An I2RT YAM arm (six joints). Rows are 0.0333 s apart.
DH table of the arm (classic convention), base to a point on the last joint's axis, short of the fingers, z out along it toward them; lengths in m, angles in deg. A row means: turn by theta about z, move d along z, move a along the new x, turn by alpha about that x. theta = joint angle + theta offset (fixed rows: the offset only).
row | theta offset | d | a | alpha
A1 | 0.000 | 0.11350 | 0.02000 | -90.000
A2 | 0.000 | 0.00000 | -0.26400 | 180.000
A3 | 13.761 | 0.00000 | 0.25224 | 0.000
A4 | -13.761 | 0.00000 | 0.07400 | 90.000
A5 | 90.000 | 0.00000 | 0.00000 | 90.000
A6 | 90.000 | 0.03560 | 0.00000 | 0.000
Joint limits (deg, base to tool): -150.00..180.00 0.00..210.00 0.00..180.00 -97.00..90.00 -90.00..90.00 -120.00..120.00
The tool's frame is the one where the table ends.
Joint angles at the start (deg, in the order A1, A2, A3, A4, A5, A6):
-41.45, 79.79, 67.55, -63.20, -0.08, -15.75
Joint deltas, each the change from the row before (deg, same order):
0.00, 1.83, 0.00, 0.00, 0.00, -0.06
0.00, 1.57, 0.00, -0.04, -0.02, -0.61
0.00, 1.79, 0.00, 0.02, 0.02, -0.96
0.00, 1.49, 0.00, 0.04, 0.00, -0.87
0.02, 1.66, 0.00, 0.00, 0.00, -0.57
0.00, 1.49, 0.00, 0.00, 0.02, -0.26
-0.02, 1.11, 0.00, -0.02, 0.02, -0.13
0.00, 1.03, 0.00, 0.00, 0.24, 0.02
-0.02, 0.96, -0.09, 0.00, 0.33, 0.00
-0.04, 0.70, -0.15, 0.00, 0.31, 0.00
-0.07, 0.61, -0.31, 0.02, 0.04, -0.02
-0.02, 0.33, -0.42, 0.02, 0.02, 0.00
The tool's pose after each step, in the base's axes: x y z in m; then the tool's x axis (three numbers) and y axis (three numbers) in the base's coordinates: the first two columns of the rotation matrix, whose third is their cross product. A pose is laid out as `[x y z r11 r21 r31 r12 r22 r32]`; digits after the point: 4 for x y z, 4 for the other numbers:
[0.1933 -0.1707 0.2664 -0.8837 0.4170 -0.2124 0.4375 0.8973 -0.0587]
[0.1964 -0.1733 0.2598 -0.8925 0.4111 -0.1855 0.4268 0.9028 -0.0529]
[0.1997 -0.1763 0.2522 -0.9035 0.3994 -0.1555 0.4107 0.9106 -0.0472]
[0.2024 -0.1787 0.2458 -0.9123 0.3879 -0.1310 0.3960 0.9173 -0.0417]
[0.2053 -0.1811 0.2385 -0.9189 0.3807 -0.1033 0.3858 0.9220 -0.0338]
[0.2076 -0.1832 0.2318 -0.9224 0.3781 -0.0786 0.3810 0.9242 -0.0261]
[0.2092 -0.1848 0.2268 -0.9242 0.3772 -0.0599 0.3789 0.9252 -0.0201]
[0.2106 -0.1862 0.2221 -0.9248 0.3782 -0.0415 0.3792 0.9251 -0.0181]
[0.2116 -0.1874 0.2174 -0.9251 0.3790 -0.0223 0.3794 0.9251 -0.0176]
[0.2119 -0.1883 0.2135 -0.9250 0.3798 -0.0066 0.3799 0.9249 -0.0178]
[0.2118 -0.1887 0.2094 -0.9247 0.3806 0.0085 0.3805 0.9247 -0.0133]
[0.2113 -0.1883 0.2061 -0.9244 0.3808 0.0207 0.3807 0.9247 -0.0094]

